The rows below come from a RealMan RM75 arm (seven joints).
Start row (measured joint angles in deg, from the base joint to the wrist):
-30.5, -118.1, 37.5, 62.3, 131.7, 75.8, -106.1
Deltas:
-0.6, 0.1, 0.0, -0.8, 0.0, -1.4, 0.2
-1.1, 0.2, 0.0, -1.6, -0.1, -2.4, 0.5
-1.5, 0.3, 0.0, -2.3, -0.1, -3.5, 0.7
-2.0, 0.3, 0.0, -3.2, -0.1, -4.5, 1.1
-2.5, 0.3, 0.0, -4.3, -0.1, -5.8, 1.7
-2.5, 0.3, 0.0, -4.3, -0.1, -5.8, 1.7
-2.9, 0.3, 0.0, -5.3, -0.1, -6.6, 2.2
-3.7, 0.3, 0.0, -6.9, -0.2, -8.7, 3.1
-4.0, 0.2, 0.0, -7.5, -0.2, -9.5, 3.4
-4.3, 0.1, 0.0, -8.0, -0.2, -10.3, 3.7
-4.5, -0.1, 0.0, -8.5, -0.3, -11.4, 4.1
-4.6, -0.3, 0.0, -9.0, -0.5, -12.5, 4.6
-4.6, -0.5, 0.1, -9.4, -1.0, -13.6, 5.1
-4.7, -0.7, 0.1, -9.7, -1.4, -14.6, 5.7
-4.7, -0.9, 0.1, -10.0, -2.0, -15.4, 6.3
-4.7, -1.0, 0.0, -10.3, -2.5, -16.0, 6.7
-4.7, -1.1, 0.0, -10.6, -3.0, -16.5, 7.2
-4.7, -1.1, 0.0, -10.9, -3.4, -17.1, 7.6
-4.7, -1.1, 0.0, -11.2, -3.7, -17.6, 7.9
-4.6, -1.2, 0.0, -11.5, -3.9, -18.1, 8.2
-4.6, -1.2, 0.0, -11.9, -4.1, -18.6, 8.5
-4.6, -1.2, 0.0, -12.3, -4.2, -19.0, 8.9
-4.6, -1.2, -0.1, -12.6, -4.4, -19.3, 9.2
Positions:
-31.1, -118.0, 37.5, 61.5, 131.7, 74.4, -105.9
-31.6, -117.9, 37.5, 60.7, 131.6, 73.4, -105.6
-32.0, -117.8, 37.5, 60.0, 131.6, 72.3, -105.4
-32.5, -117.8, 37.5, 59.1, 131.6, 71.3, -105.0
-33.0, -117.8, 37.5, 58.0, 131.6, 70.0, -104.4
-33.0, -117.8, 37.5, 58.0, 131.6, 70.0, -104.4
-33.4, -117.8, 37.5, 57.0, 131.6, 69.2, -103.9
-34.2, -117.8, 37.5, 55.4, 131.5, 67.1, -103.0
-34.5, -117.9, 37.5, 54.8, 131.5, 66.3, -102.7
-34.8, -118.0, 37.5, 54.3, 131.5, 65.5, -102.4
-35.0, -118.2, 37.5, 53.8, 131.4, 64.4, -102.0
-35.1, -118.4, 37.5, 53.3, 131.2, 63.3, -101.5
-35.1, -118.6, 37.6, 52.9, 130.7, 62.2, -101.0
-35.2, -118.8, 37.6, 52.6, 130.3, 61.2, -100.4
-35.2, -119.0, 37.6, 52.3, 129.7, 60.4, -99.8
-35.2, -119.1, 37.5, 52.0, 129.2, 59.8, -99.4
-35.2, -119.2, 37.5, 51.7, 128.7, 59.3, -98.9
-35.2, -119.2, 37.5, 51.4, 128.3, 58.7, -98.5
-35.2, -119.2, 37.5, 51.1, 128.0, 58.2, -98.2
-35.1, -119.3, 37.5, 50.8, 127.8, 57.7, -97.9
-35.1, -119.3, 37.5, 50.4, 127.6, 57.2, -97.6
-35.1, -119.3, 37.5, 50.0, 127.5, 56.8, -97.2
-35.1, -119.3, 37.4, 49.7, 127.3, 56.5, -96.9

